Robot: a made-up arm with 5 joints. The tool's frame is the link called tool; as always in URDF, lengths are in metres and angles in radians. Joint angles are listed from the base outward.
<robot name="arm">
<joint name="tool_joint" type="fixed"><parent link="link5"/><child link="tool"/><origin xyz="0 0 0" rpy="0 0 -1.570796"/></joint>
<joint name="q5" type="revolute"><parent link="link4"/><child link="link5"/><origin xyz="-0.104 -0.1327 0" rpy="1.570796 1.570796 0"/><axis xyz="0 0 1"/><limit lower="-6.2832" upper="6.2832"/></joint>
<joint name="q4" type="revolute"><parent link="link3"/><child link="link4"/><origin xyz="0.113 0.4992 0" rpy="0 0 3.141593"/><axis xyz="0 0 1"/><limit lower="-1.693" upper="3.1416"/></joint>
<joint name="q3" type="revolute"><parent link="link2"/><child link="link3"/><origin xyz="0.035 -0.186 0"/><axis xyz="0 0 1"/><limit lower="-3.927" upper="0.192"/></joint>
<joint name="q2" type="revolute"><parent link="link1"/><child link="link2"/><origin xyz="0 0 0" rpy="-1.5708 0 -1.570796"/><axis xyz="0 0 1"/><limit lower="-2.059" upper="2.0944"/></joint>
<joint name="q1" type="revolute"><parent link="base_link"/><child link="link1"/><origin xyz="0 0 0.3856" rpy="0 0 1.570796"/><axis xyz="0 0 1"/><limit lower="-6.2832" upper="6.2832"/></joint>
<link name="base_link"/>
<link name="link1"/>
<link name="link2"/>
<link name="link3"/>
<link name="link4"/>
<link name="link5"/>
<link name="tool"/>
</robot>
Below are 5 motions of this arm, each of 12 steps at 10 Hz.
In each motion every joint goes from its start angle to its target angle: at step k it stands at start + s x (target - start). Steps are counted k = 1, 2, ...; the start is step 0. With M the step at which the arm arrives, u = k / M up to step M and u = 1 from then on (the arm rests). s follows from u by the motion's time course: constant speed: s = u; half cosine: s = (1 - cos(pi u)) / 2; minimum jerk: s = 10 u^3 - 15 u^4 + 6 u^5.
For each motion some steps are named. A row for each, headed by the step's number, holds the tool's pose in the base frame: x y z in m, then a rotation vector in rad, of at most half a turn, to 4 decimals.
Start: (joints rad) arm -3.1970 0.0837 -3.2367 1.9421 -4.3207
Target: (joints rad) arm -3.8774 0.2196 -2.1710 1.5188 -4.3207
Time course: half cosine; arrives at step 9
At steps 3, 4, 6, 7, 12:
3: -0.2516 0.0577 1.0955 -2.0458 -1.0568 0.9790
4: -0.3417 0.1195 1.0564 -2.1916 -0.9821 0.8311
6: -0.4622 0.2935 0.9176 -2.4867 -0.7875 0.5439
7: -0.4793 0.3691 0.8443 -2.6006 -0.6958 0.4384
12: -0.4790 0.4337 0.7730 -2.6990 -0.6082 0.3499

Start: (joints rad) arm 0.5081 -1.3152 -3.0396 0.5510 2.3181
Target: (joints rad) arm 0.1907 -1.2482 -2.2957 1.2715 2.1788
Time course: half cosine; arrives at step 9
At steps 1, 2, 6, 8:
1: -0.7359 -0.4006 0.5963 0.3809 -0.4876 -0.3186
2: -0.7330 -0.3732 0.6536 0.2961 -0.3851 -0.3616
6: -0.5528 -0.1530 0.9872 -0.2791 0.4089 -0.6447
8: -0.4395 -0.0892 1.0516 -0.4611 0.7047 -0.7142

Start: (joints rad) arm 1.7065 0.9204 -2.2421 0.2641 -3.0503
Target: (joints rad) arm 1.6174 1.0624 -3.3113 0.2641 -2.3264
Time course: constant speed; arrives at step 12
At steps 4, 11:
4: -0.0863 0.8110 0.6799 -1.2576 1.5805 1.3879
11: -0.0334 0.6167 0.9651 -0.6462 1.3906 2.0065

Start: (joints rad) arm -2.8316 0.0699 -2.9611 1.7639 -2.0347
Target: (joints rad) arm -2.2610 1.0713 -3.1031 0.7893 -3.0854
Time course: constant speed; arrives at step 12
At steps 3, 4, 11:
3: -0.3400 -0.1654 1.0897 2.1487 -0.4262 -1.1390
4: -0.3742 -0.2045 1.0729 2.1726 -0.2801 -1.1682
11: -0.4755 -0.5231 0.8637 2.0682 0.7424 -1.3750

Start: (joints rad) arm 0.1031 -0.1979 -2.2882 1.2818 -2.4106
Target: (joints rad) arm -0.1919 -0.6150 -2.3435 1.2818 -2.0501
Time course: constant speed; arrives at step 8
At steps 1, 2, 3, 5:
1: 0.3320 0.0220 1.1099 0.6670 1.7997 0.5741
2: 0.2906 0.0085 1.1285 0.7176 1.7169 0.5973
3: 0.2477 -0.0019 1.1445 0.7625 1.6330 0.6201
5: 0.1585 -0.0129 1.1692 0.8353 1.4630 0.6646

